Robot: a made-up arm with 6 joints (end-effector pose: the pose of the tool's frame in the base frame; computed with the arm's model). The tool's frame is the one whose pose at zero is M.
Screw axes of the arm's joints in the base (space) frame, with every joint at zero. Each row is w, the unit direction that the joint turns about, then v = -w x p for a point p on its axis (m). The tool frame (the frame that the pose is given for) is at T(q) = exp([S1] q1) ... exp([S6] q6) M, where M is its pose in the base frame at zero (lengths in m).
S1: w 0 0 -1 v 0.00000 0.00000 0.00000
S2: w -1 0 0 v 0.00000 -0.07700 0.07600
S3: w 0 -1 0 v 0.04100 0.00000 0.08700
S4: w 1 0 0 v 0.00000 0.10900 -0.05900
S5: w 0 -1 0 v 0.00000 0.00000 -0.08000
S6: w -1 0 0 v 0.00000 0.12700 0.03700
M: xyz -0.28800 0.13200 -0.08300 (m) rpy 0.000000 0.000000 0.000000 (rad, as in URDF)
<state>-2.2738 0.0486 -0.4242 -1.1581 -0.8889 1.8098</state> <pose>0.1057 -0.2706 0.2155 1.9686 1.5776 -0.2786</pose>
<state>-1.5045 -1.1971 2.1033 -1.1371 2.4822 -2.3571</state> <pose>0.3548 -0.4298 -0.0717 0.0131 -1.8338 2.1254</pose>
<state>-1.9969 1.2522 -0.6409 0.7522 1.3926 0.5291</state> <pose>0.1564 0.0277 -0.4006 0.1506 -1.6688 1.1768</pose>
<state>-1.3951 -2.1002 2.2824 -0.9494 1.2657 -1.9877</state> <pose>-0.2041 -0.0277 -0.3901 1.3672 -1.5483 0.1760</pose>
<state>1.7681 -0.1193 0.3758 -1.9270 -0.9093 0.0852</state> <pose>0.1989 0.1556 -0.0414 0.7996 -1.9590 2.2934</pose>
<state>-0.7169 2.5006 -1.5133 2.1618 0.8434 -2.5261</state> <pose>0.2862 -0.1290 -0.1595 1.4808 -1.2371 1.9074</pose>
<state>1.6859 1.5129 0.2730 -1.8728 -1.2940 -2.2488</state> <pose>0.1720 0.1089 -0.1489 -1.7880 -0.4091 -1.4843</pose>
